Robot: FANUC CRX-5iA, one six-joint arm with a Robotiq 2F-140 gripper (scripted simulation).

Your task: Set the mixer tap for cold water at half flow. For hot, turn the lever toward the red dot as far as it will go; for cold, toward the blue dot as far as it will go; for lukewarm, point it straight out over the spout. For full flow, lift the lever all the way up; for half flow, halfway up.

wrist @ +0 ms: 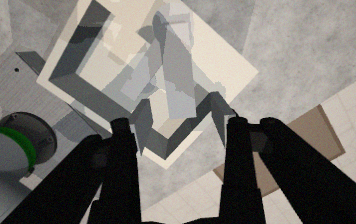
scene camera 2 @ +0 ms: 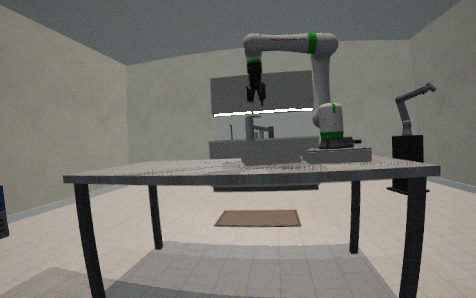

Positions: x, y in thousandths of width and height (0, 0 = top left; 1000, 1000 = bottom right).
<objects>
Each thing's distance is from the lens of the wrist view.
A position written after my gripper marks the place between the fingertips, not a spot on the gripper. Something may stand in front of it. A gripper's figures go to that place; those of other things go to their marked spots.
my gripper (wrist: 507, 480): 19 cm
sink basin (wrist: 265, 252): 51 cm
</objects>
